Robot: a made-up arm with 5 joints.
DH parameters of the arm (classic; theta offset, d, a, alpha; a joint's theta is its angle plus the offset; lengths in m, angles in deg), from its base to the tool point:
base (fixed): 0 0 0.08 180
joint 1: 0 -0.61 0.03 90
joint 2: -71.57 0 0.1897 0
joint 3: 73.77 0 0.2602 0
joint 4: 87.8 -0.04 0.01 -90
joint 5: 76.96 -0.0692 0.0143 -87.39
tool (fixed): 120.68 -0.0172 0 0
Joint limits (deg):
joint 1: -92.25..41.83
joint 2: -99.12..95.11
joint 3: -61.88..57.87
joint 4: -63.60..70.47
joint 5: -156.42..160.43
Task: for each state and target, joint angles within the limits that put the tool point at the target. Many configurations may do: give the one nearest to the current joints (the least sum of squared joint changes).
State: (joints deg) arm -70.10 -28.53 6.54 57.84 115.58
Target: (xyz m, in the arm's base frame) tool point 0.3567 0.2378 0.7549
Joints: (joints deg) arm -49.16 -12.05 8.46 54.91 115.03
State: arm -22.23 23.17 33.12 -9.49 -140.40
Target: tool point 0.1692 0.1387 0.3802
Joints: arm -63.88 40.12 53.69 -5.02 -137.02
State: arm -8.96 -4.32 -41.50 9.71 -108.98
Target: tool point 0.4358 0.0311 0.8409
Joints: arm -7.91 -15.56 -1.91 27.85 -104.49
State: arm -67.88 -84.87 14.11 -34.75 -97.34
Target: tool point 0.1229 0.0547 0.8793
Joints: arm -67.45 -99.12 55.17 -34.72 -99.53
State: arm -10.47 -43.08 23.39 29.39 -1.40
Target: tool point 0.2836 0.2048 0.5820
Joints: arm -54.82 -11.20 41.73 26.78 -4.64
